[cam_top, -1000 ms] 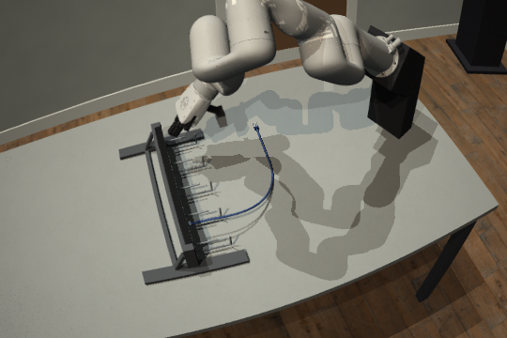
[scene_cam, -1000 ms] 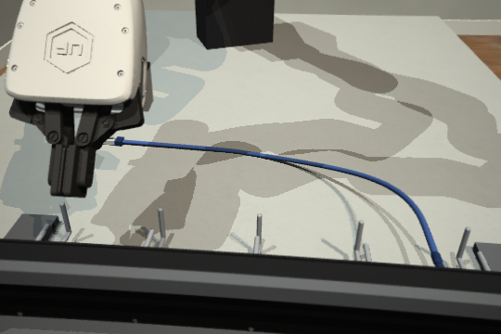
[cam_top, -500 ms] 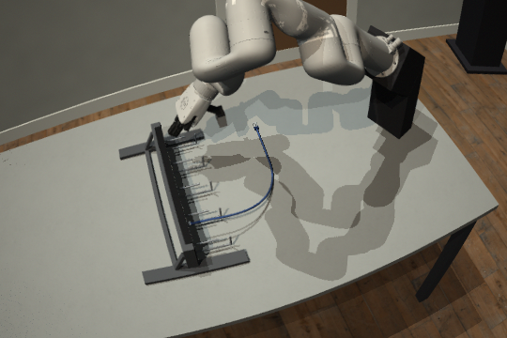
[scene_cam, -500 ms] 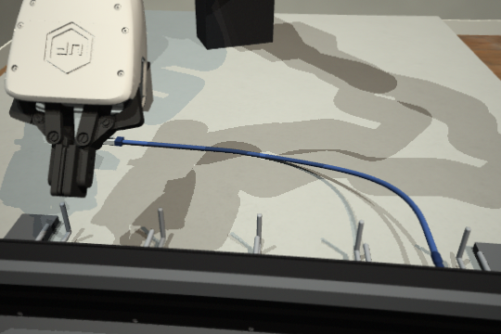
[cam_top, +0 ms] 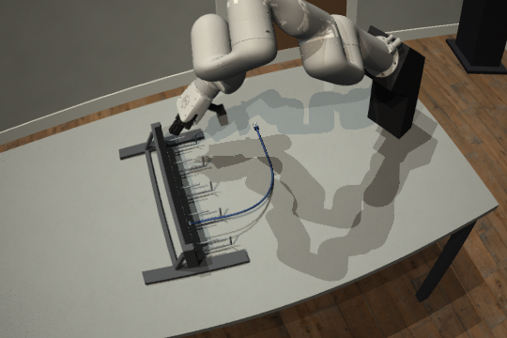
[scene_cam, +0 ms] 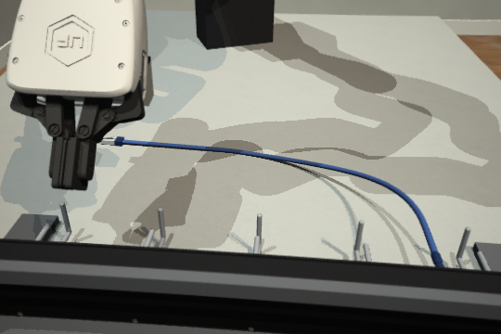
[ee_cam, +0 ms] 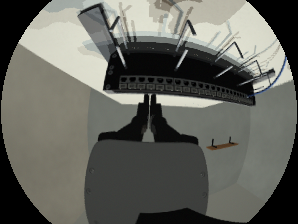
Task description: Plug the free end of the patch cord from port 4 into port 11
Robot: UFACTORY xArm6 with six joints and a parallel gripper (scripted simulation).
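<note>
The plug lies 23 cm behind my hand, 14 cm to the right of it and 14 cm below it.
</note>
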